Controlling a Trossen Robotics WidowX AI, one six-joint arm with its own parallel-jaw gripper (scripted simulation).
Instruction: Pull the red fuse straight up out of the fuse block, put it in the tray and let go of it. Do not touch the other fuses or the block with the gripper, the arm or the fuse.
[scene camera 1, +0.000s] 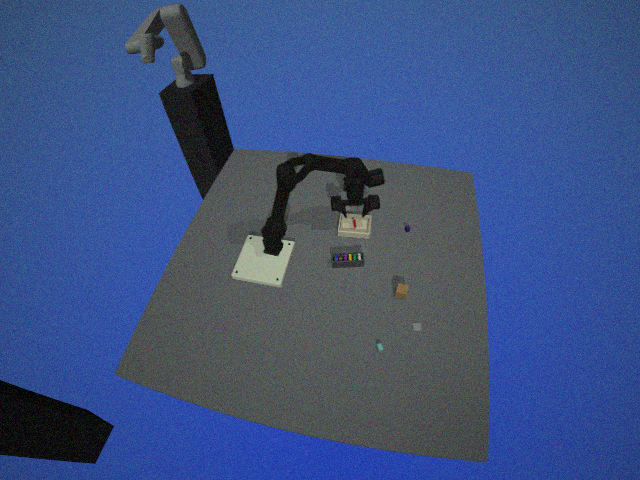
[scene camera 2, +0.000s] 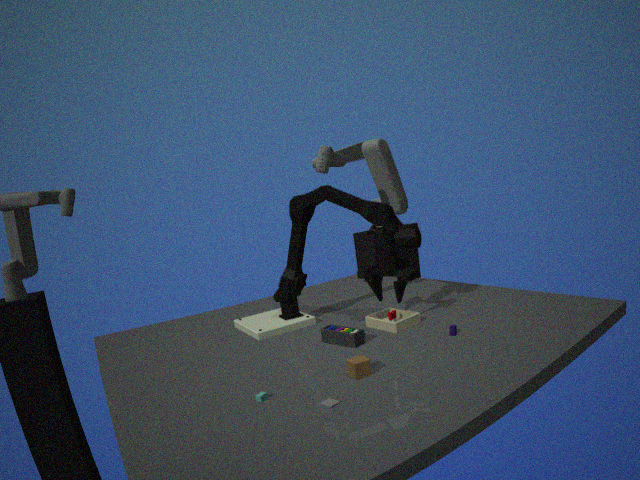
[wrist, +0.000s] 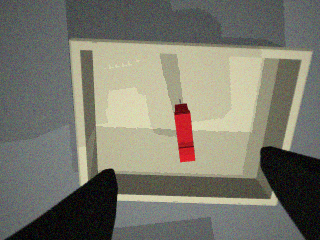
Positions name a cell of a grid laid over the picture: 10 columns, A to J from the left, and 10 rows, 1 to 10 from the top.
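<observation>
Scene camera 2: my gripper (scene camera 2: G7), open, holding nothing; a tray (scene camera 2: G7). Scene camera 1: my gripper (scene camera 1: F5), tray (scene camera 1: F5). Wrist view: my gripper (wrist: F7), tray (wrist: H5), red fuse (wrist: F5).
</observation>
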